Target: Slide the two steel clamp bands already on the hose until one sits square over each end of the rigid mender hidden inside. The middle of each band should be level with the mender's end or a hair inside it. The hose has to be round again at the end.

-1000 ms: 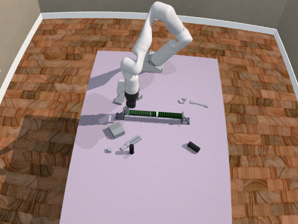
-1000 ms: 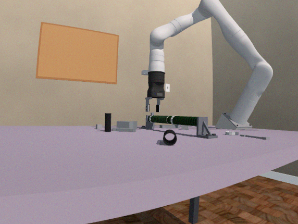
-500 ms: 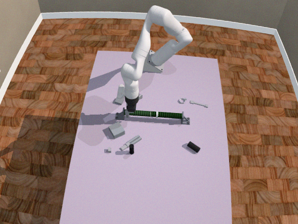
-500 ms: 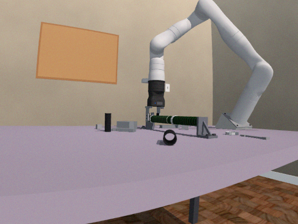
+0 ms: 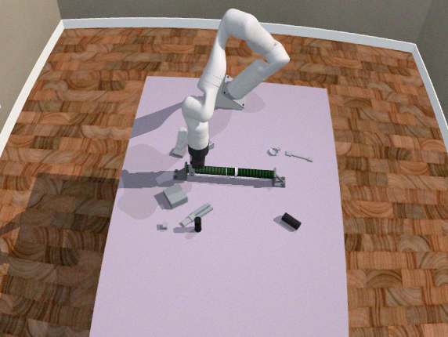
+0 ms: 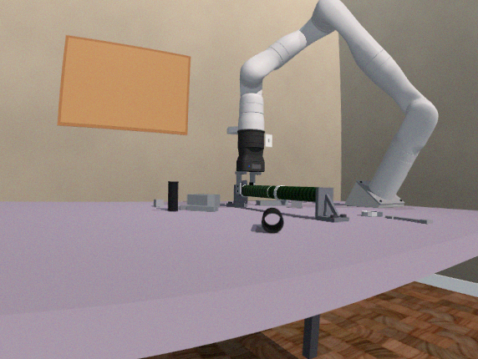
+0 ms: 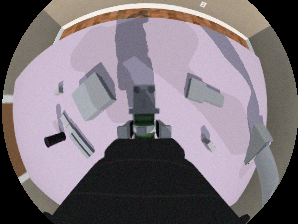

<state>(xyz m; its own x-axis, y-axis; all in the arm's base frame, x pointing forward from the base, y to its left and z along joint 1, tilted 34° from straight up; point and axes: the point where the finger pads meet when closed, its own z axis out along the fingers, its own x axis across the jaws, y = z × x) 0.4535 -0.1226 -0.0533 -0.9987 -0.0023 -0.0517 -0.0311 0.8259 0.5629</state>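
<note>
Right now the grey block is 11 cm ahead of my hand, 5 cm to the right of it and 4 cm below it. The rest, counted from my hand: black cylinder (23 cm ahead, 5 cm to the left, 2 cm below); flat wrench (15 cm behind, 43 cm to the left, 5 cm below).
</note>
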